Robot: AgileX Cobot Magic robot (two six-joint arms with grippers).
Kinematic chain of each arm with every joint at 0, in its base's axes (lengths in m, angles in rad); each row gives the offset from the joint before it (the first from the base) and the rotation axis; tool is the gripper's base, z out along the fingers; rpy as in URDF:
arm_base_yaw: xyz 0 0 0.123 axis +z
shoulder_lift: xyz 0 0 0 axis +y
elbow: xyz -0.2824 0 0.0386 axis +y
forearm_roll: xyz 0.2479 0 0.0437 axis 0.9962 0 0.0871
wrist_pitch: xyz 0 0 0 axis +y
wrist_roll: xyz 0.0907 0 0.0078 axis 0.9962 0 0.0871
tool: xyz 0 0 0 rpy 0 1.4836 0
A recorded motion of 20 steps. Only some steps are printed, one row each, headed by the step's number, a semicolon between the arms.
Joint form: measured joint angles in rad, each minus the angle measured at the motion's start. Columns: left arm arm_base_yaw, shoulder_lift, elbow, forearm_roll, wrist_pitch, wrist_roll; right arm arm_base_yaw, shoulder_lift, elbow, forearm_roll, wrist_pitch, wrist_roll.
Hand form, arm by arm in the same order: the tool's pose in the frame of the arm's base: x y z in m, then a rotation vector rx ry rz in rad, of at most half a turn. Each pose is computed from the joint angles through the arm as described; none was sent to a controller.
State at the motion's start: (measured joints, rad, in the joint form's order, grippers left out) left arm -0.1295 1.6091 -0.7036 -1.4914 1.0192 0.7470; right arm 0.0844 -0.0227 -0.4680 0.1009 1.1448 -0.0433
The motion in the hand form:
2: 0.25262 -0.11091 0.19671 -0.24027 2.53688 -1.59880; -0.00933 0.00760 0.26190 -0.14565 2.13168 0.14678
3: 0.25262 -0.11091 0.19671 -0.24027 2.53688 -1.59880; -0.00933 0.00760 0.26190 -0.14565 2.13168 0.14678
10: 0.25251 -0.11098 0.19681 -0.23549 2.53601 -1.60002; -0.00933 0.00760 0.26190 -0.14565 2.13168 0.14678
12: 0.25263 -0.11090 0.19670 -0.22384 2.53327 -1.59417; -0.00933 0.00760 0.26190 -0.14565 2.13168 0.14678
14: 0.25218 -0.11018 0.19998 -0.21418 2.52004 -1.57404; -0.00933 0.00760 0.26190 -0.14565 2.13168 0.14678
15: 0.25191 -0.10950 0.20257 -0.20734 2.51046 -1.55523; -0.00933 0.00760 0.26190 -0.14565 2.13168 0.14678
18: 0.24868 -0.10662 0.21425 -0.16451 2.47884 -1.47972; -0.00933 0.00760 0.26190 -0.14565 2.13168 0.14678
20: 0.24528 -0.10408 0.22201 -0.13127 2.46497 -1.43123; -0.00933 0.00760 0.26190 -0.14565 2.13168 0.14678
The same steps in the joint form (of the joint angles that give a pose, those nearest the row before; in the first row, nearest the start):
2: 0.0000 0.0000 0.0000 0.0000 0.0000 0.0000; 0.0000 0.0000 0.0000 0.0000 0.0000 0.0000
3: 0.0000 0.0000 0.0000 0.0000 0.0000 0.0000; 0.0000 0.0000 0.0000 0.0000 0.0000 0.0000
10: 0.0000 0.0000 0.0000 0.0000 0.0018 0.0028; 0.0000 0.0000 0.0000 0.0000 0.0000 0.0000
12: 0.0000 0.0000 0.0000 0.0000 -0.0001 0.0127; 0.0000 0.0000 0.0000 0.0000 0.0000 0.0000
14: 0.0000 -0.0157 0.0006 0.0000 -0.0139 0.0171; 0.0000 0.0000 0.0000 0.0000 0.0000 0.0000
15: 0.0000 -0.0284 0.0006 0.0016 -0.0268 0.0193; 0.0000 0.0000 0.0000 0.0000 0.0000 0.0000
18: 0.0000 -0.0860 0.0007 0.0251 -0.0713 0.0206; 0.0000 0.0000 0.0000 0.0000 0.0000 0.0000
20: 0.0026 -0.1259 0.0006 0.0544 -0.0931 0.0136; 0.0000 0.0000 0.0000 0.0000 0.0000 0.0000

